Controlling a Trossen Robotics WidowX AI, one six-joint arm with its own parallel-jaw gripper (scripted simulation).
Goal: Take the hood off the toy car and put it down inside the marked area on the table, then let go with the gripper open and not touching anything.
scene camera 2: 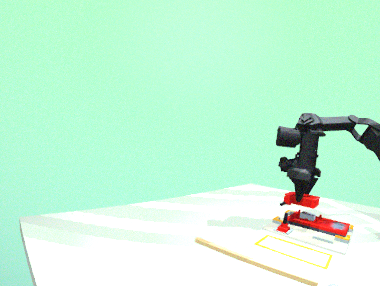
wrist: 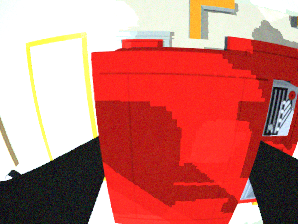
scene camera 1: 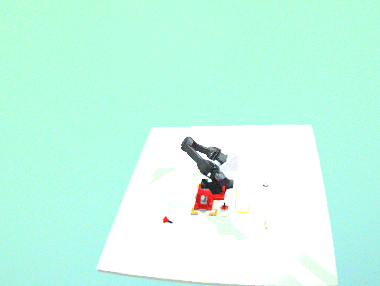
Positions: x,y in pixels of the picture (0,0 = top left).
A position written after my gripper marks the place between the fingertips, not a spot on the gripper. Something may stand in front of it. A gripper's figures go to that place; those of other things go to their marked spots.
Scene:
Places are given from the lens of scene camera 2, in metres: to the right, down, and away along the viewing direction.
my gripper (scene camera 2: 301,200): 0.34, 0.18, 0.61
toy car (scene camera 2: 323,225): 0.43, 0.27, 0.61

